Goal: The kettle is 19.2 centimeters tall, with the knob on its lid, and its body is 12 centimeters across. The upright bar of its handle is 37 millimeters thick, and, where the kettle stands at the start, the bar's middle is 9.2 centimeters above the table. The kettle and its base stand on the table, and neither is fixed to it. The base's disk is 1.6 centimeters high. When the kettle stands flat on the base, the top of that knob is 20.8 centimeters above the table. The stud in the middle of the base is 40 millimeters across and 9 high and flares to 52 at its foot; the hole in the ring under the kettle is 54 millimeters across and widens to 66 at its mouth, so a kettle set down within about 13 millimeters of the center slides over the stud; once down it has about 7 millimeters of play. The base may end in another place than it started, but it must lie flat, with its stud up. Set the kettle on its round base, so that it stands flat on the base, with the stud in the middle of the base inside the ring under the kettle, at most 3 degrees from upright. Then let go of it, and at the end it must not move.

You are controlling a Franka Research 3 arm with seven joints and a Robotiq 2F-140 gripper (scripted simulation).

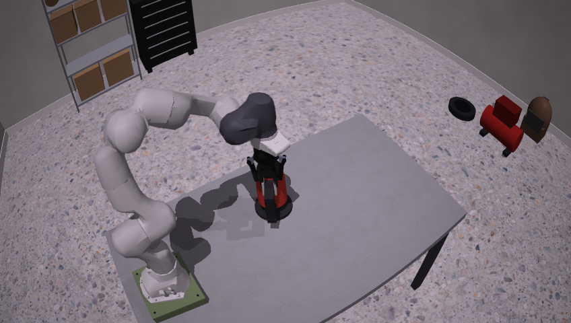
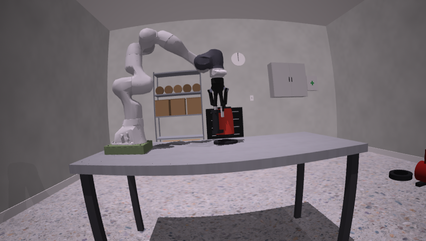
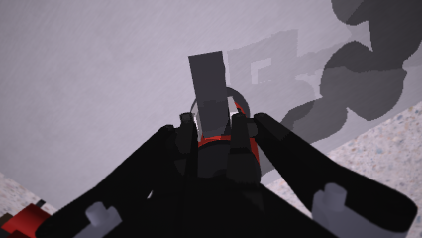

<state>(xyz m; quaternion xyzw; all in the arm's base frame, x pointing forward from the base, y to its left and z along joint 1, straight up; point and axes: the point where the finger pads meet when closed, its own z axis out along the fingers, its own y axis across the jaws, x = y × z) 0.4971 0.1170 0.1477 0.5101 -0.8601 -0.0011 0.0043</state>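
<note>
Now: the red kettle 50 mm below my hand, 30 mm to the left of it and 20 mm ahead of it. Round my hand: black round base: 180 mm below, 60 mm to the left, 30 mm ahead.
</note>
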